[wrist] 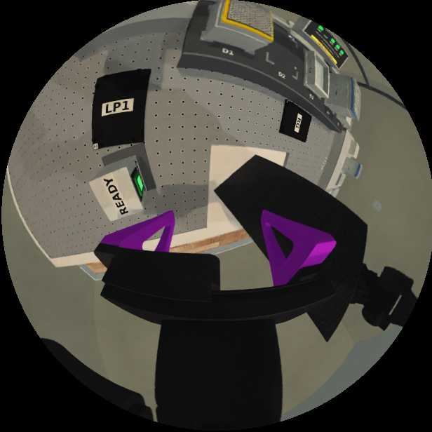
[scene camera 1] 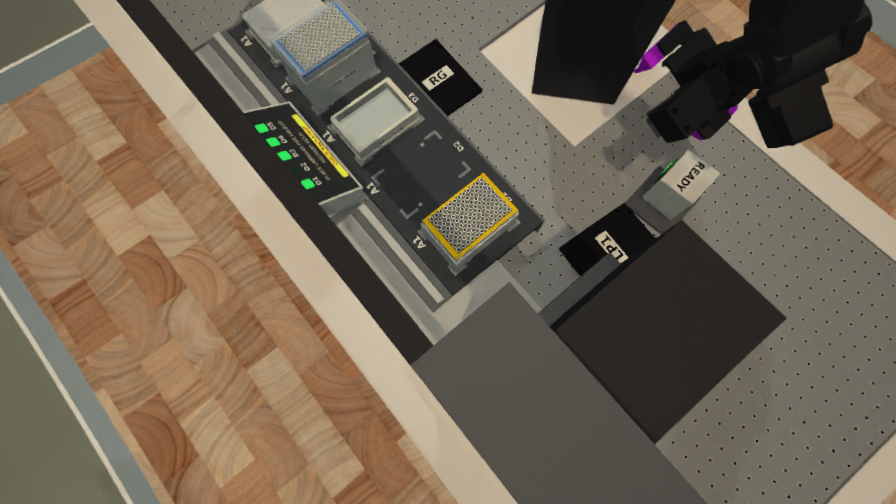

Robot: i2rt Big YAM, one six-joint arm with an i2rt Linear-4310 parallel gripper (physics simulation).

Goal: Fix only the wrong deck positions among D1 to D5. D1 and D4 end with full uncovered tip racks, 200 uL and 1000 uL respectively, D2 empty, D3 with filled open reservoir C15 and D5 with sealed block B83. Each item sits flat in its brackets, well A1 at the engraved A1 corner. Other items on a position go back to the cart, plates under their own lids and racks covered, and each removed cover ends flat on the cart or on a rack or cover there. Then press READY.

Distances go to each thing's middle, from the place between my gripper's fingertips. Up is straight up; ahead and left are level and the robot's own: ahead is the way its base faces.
Right now the ready box (scene camera 1: 662,204) is 1 cm behind my hand, 12 cm to the left of it and 13 cm below it. The rest, counted from my hand: black rg pad (scene camera 1: 455,91) 18 cm ahead, 31 cm to the right, 17 cm below; then yellow-rimmed tip rack (scene camera 1: 459,229) 32 cm ahead, 2 cm to the right, 9 cm below; then black lp1 pad (scene camera 1: 630,234) 12 cm ahead, 14 cm to the left, 17 cm below.
